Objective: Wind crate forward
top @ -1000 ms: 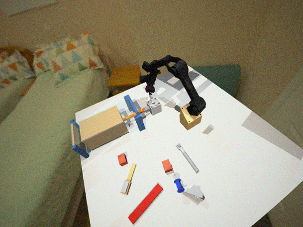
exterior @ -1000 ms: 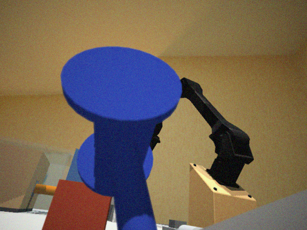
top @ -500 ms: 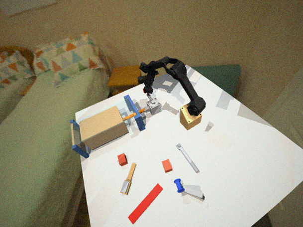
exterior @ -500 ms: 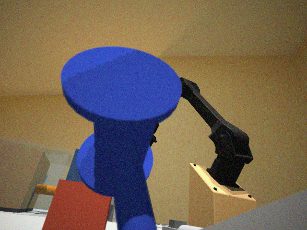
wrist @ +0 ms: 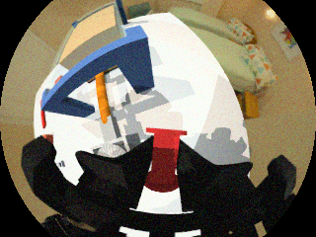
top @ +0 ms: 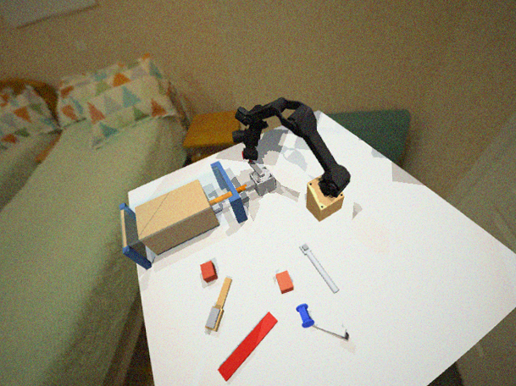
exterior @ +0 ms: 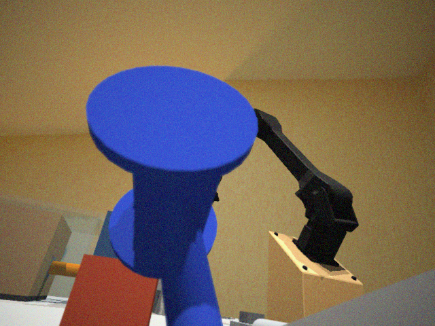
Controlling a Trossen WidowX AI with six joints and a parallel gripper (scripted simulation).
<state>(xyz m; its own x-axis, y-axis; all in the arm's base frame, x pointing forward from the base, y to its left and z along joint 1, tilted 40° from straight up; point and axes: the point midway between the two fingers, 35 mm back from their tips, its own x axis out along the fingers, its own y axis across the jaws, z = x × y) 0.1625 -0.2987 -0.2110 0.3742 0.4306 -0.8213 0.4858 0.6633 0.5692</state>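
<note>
My gripper tip is now 5 cm to the right of the grey crank arm, 3 cm above it and 1 cm past it. Round my gripper tip: grey winch: 10 cm to the left, 10 cm below, 3 cm behind; winch drum: 11 cm to the left, 10 cm below, 2 cm behind; red grip: 1 cm to the left, 1 cm behind.
</note>
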